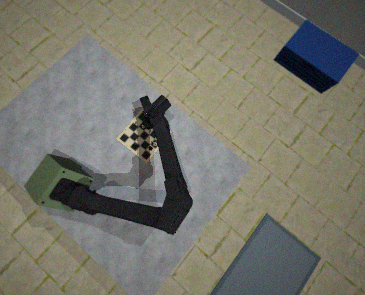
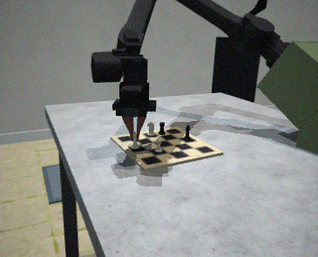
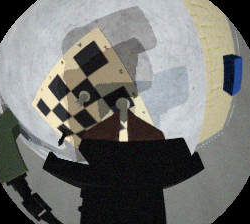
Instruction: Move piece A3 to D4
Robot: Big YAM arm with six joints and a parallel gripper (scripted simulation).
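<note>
The white pawn is 40 mm behind my hand, 50 mm to the left of it and 10 mm below it. From my hand the other things lie so: chessboard: 80 mm behind, 20 mm to the left, 30 mm below.
</note>
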